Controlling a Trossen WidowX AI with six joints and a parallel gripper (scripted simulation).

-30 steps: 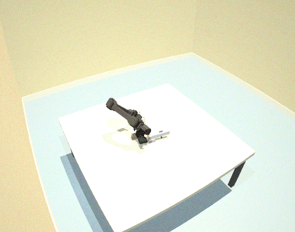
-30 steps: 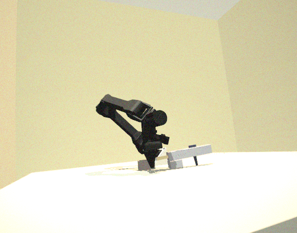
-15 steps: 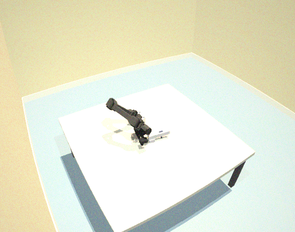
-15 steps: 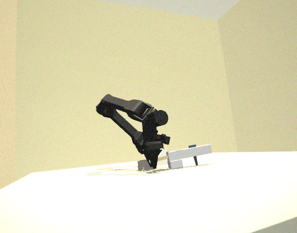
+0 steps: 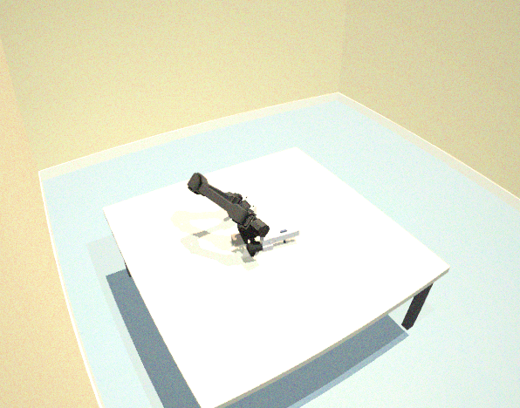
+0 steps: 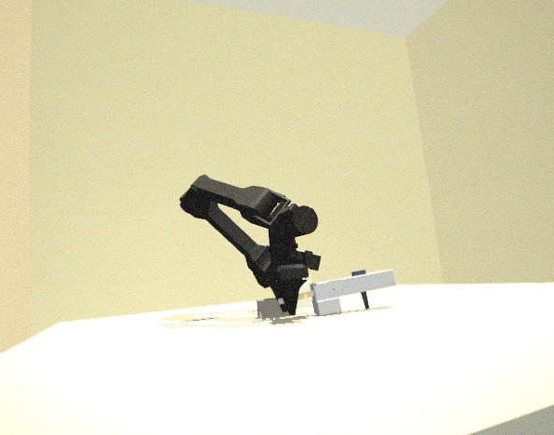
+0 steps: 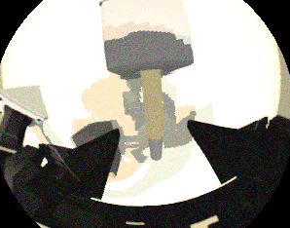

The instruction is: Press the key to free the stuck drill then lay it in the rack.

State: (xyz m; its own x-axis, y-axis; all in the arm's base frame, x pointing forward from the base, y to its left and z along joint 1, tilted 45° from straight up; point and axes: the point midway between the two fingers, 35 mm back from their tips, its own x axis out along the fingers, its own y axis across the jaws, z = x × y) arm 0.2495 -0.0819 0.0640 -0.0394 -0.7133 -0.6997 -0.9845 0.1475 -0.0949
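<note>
The tan drill lies 4 cm to the left of my gripper tip, 4 cm above it and 1 cm ahead of it. Also, from my gripper tip: grey sleeve 14 cm to the left, 4 cm above, 2 cm ahead; then dark blue key 17 cm to the left, 4 cm above, 3 cm ahead.
</note>
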